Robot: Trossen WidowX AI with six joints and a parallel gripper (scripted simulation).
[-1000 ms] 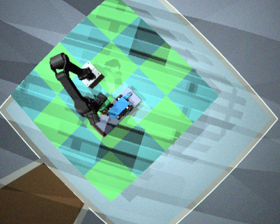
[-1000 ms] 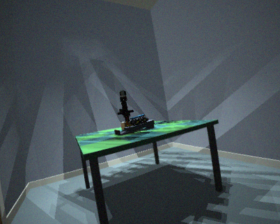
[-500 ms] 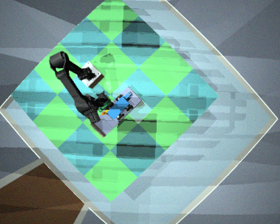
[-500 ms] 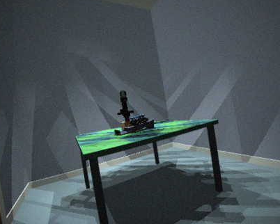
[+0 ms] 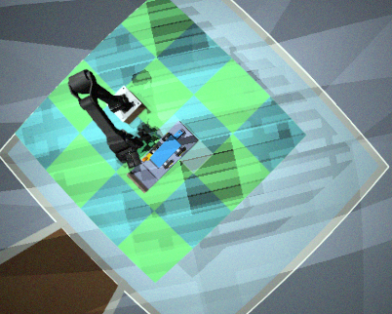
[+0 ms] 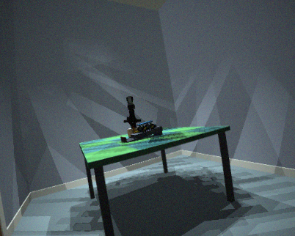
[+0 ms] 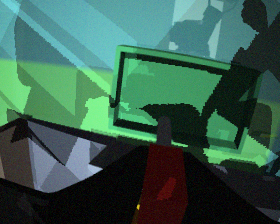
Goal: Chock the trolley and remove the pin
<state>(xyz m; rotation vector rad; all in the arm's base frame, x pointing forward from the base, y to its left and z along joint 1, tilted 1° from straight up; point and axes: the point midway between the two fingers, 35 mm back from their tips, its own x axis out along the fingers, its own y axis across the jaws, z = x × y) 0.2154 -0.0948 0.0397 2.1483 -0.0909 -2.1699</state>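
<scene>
Now: gripper tip 110 mm above the green tray and 10 mm to the right of it. The rest, counted from my gripper tip: blue trolley (120 mm ahead, 100 mm to the left, 10 mm above); yellow chock (70 mm ahead, 20 mm below, 10 mm to the left); stop pin (right at my gripper tip).
</scene>
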